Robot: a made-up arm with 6 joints.
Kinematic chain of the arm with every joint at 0, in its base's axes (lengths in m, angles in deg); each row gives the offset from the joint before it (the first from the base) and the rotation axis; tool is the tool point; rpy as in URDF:
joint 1: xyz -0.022 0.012 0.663 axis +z
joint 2: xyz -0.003 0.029 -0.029 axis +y
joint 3: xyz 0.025 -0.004 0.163 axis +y
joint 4: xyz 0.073 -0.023 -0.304 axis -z
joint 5: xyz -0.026 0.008 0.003 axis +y
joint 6: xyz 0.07 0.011 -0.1 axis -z
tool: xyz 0.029 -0.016 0.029 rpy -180 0 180
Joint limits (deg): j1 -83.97..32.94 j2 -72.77..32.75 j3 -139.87..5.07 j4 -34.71..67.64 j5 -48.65..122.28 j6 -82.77..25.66
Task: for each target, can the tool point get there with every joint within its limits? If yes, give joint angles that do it. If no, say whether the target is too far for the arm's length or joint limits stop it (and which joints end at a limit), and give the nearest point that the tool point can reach.
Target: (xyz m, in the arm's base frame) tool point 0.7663 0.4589 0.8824
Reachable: no: too far | nearest point 0.4448 0.2767 0.8247 | short by 0.374 m
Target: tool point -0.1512 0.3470 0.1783
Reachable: no: joint limits stop it (at a limit: joint 1, joint 2, joint 4) | nearest point -0.0172 0.1599 0.3689 | short by 0.299 m
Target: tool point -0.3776 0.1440 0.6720
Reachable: no: joint limits stop it (at a limit: joint 2, joint 3, joint 5) | nearest point -0.4353 0.1654 0.8419 | short by 0.181 m
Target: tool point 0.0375 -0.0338 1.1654
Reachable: yes | joints -38.58 -40.92 -105.32 23.30 38.67 1.85
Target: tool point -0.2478 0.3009 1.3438
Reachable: no: too far | nearest point -0.1906 0.2277 1.1625 | short by 0.204 m
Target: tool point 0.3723 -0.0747 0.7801
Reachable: yes | joints -17.03 -16.92 -58.20 33.02 41.34 -61.51
